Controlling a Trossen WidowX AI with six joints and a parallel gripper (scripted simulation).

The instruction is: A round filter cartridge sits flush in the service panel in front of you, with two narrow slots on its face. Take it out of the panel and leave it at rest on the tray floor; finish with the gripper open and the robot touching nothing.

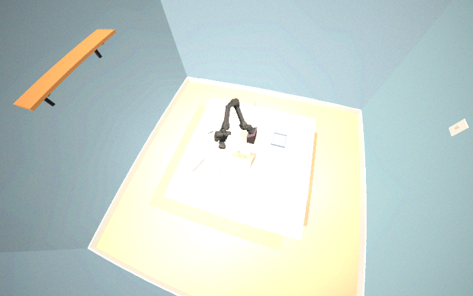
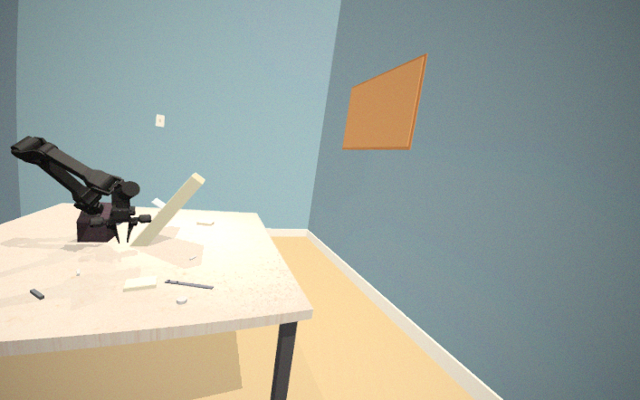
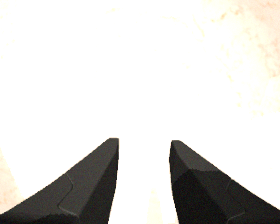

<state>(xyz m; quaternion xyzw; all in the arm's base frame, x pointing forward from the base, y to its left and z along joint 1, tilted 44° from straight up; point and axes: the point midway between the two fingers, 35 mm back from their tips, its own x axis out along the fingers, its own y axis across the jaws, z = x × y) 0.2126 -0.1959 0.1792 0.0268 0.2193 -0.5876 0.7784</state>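
My gripper tip is now 29 cm to the right of the white filter cartridge, 16 cm below it and 15 cm short of it. From my gripper tip the other things lie so: cream service panel 29 cm to the left, 10 cm ahead, 9 cm above; then tray 56 cm to the left, 28 cm behind, 8 cm below.
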